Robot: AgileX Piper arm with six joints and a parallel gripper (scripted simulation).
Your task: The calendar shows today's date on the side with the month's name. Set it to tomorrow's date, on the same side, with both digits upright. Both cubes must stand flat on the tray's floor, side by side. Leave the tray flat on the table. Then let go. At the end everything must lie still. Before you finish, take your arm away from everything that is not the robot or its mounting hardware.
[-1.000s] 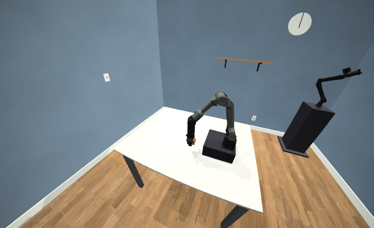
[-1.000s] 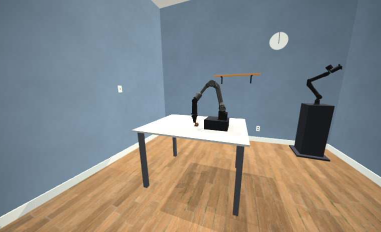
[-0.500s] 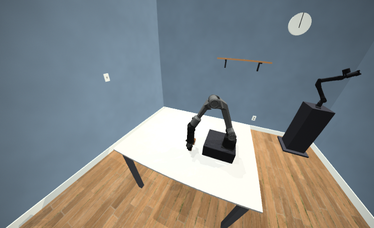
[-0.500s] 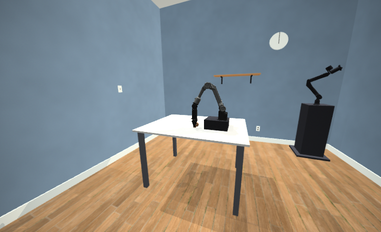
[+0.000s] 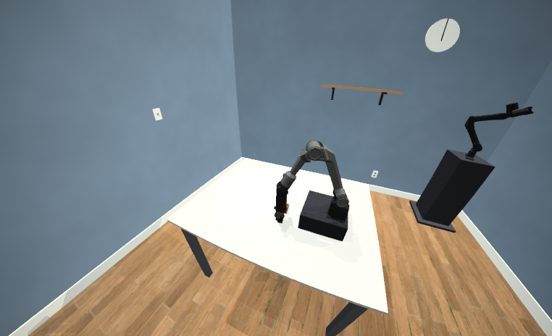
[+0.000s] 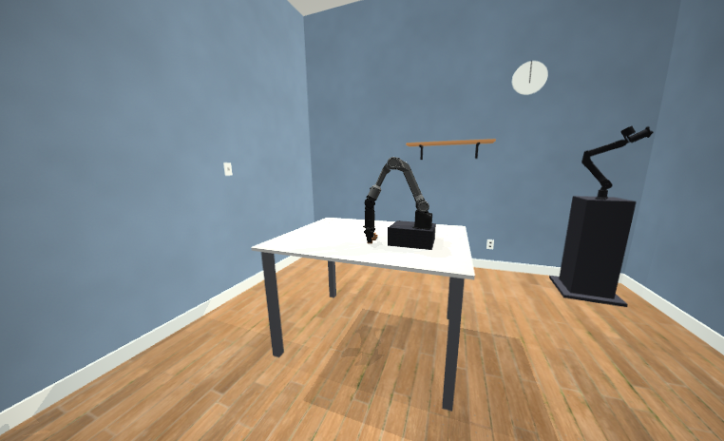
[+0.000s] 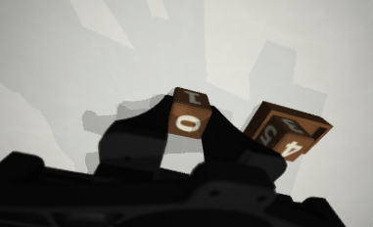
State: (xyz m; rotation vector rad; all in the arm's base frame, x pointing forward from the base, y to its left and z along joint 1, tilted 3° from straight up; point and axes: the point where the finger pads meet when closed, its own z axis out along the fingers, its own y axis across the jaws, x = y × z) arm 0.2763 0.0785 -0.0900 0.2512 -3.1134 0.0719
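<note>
The brown wooden cube lies right at my hand.
</note>
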